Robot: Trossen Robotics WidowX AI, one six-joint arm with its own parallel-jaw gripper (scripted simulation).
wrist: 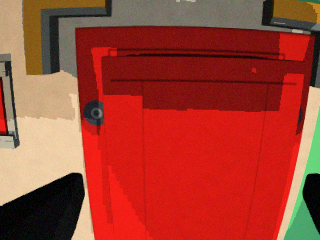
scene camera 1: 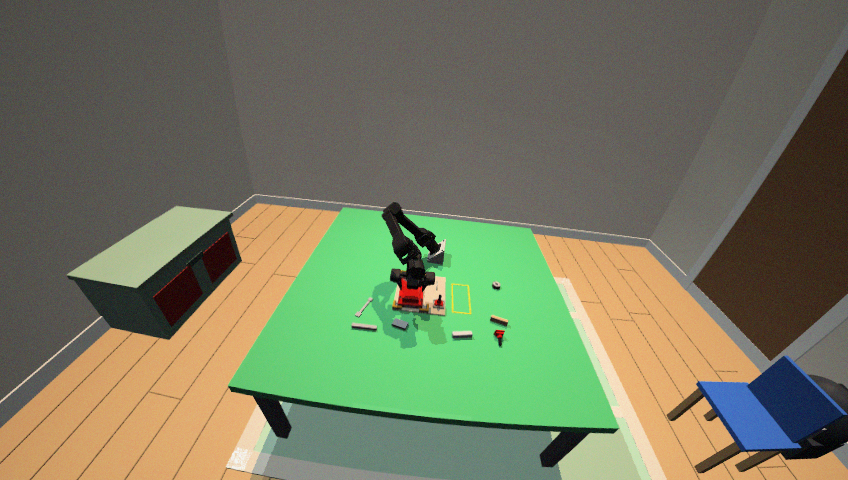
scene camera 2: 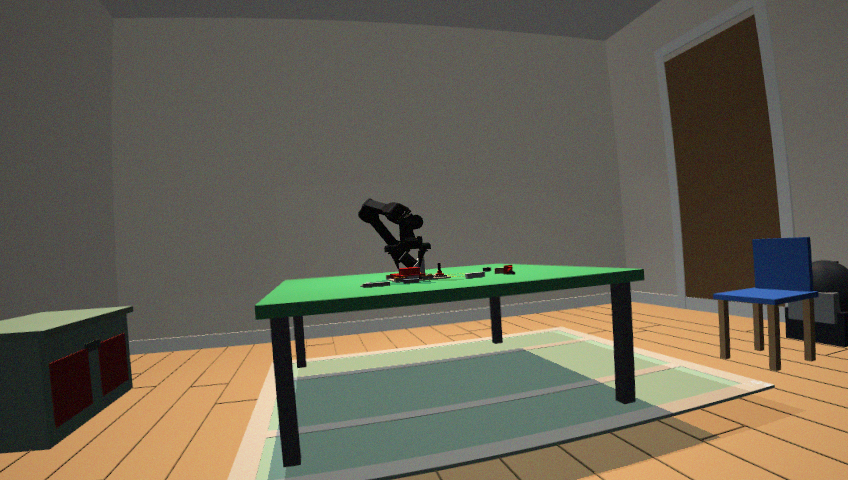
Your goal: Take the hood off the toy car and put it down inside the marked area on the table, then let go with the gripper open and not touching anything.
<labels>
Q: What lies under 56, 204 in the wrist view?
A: My gripper.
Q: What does my gripper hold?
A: Nothing.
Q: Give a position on a hood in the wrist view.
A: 190, 139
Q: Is my gripper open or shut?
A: Open.
</labels>
